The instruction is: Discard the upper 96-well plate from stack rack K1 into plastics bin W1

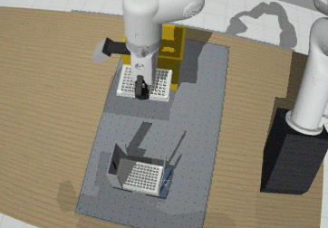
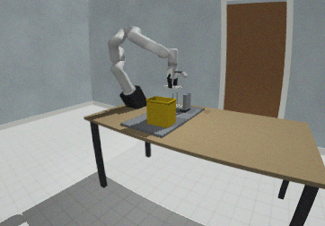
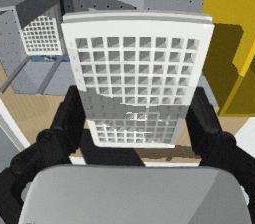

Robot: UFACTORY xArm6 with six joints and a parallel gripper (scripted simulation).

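Now: hand 190 mm to the left of the yellow plastics bin W1, 160 mm above it and 20 mm short of it.
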